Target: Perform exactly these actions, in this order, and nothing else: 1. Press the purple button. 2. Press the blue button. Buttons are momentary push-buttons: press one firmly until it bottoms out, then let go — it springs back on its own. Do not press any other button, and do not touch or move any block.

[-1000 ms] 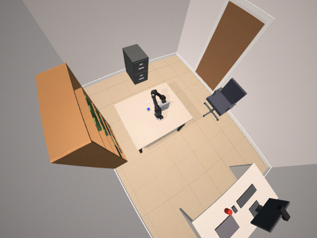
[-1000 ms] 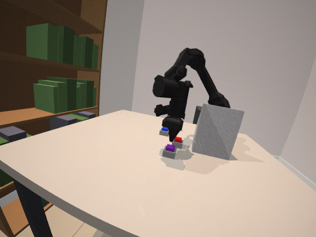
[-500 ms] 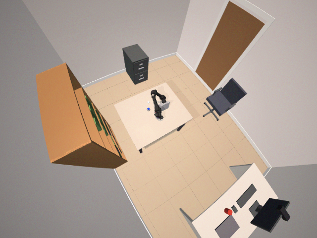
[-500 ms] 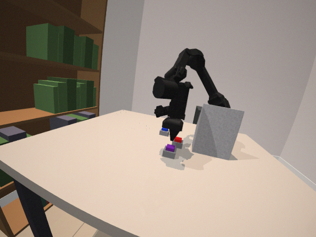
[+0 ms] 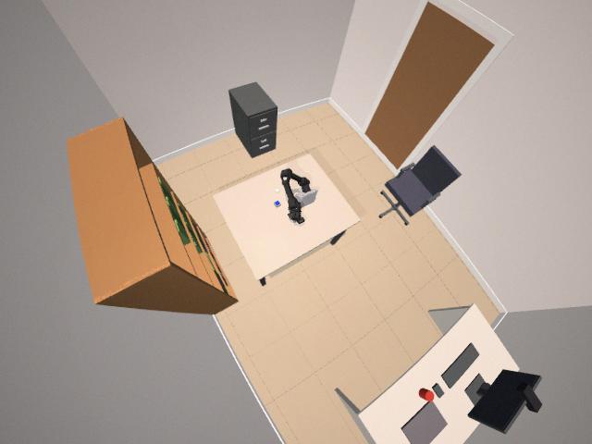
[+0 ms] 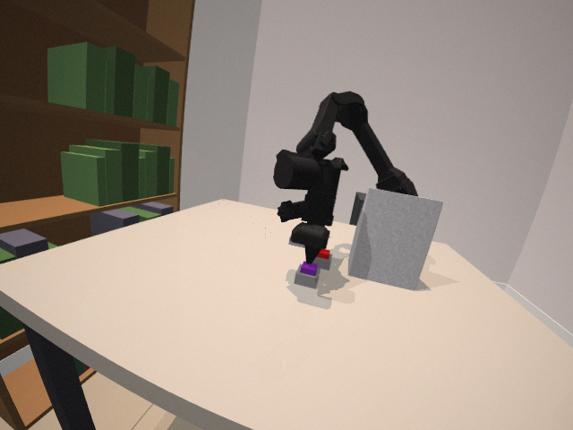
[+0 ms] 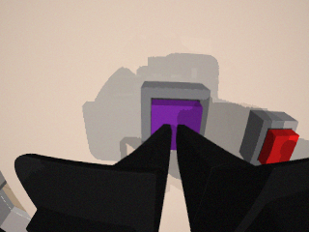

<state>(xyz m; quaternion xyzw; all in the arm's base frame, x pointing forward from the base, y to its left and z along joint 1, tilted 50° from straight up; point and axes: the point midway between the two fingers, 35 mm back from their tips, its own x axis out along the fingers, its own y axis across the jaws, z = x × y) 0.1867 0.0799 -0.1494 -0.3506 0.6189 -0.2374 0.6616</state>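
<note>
The purple button lies 10 mm below my gripper tip. From my gripper tip the other things lie so: blue button: 200 mm to the right, 90 mm ahead, 10 mm below; red button: 100 mm to the right, 10 mm below, 10 mm behind; small white block: 340 mm to the right, 40 mm below, 30 mm ahead.
</note>
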